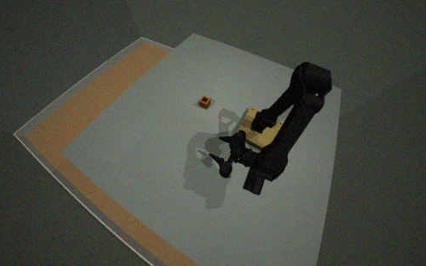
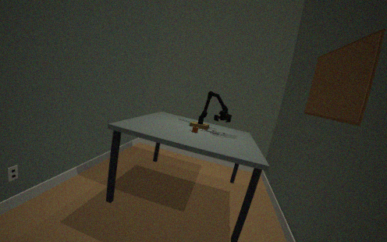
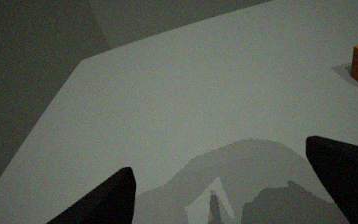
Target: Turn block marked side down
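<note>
Now: gripper tip 26 cm to the left of the block, 17 cm short of it and 10 cm above it.
</note>
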